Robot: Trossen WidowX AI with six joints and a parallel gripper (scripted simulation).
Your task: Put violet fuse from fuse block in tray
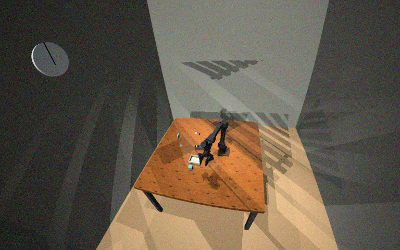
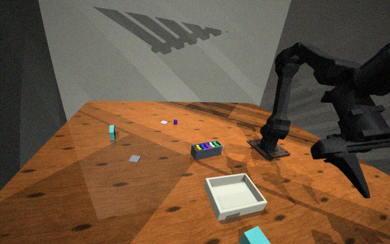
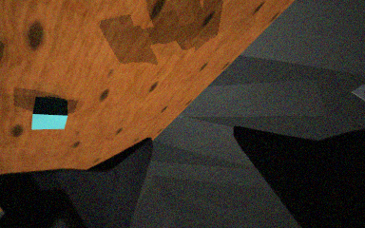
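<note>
The violet fuse is 14 cm ahead of my gripper tip, 38 cm to the right of it and 16 cm below it. Also, from my gripper tip: white tray (14 cm ahead, 19 cm to the right, 18 cm below); purple cylinder (20 cm ahead, 64 cm to the right, 17 cm below).
</note>
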